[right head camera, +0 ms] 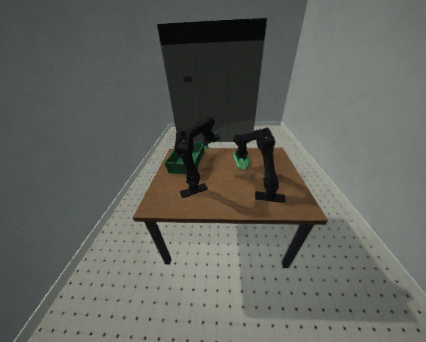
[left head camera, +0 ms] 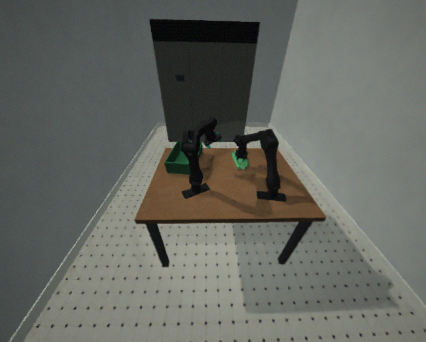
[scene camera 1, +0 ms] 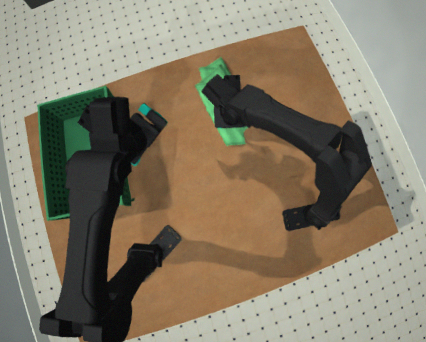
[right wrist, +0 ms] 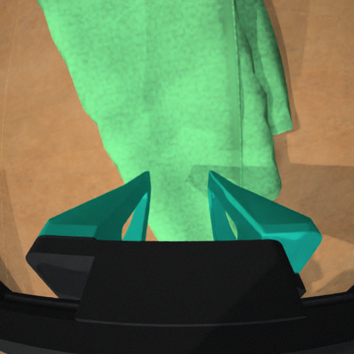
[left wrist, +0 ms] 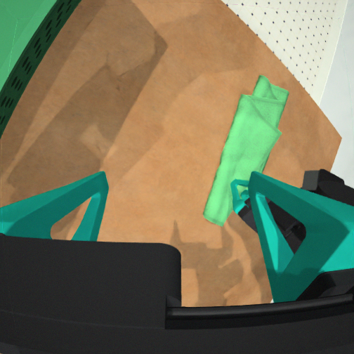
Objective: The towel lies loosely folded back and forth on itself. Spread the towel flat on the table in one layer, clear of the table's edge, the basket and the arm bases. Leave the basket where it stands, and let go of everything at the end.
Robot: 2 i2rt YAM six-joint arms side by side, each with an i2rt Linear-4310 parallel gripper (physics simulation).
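The light-green towel (left head camera: 241, 164) (right head camera: 243, 164) (scene camera 1: 233, 136) (left wrist: 247, 140) (right wrist: 180, 75) lies in a long, narrow bundle near the table's far edge, with overlapping layers and a loose flap. My left gripper (left head camera: 214, 140) (right head camera: 213, 140) (left wrist: 177, 179) is wide open and empty, raised to the left of the towel near the basket. My right gripper (right wrist: 178, 178) points down over the towel's near part. Its fingers are partly open, with towel surface showing between and below them. No pinched cloth shows. In scene camera 1 its fingertips are hidden under the wrist.
The green basket (left head camera: 177, 168) (right head camera: 176, 168) (scene camera 1: 50, 165) (left wrist: 30, 65) stands at the left of the table, partly covered by the left arm. The left arm base (scene camera 1: 166, 240) and right arm base (scene camera 1: 296, 218) stand nearer the front. The table's far edge is close behind the towel.
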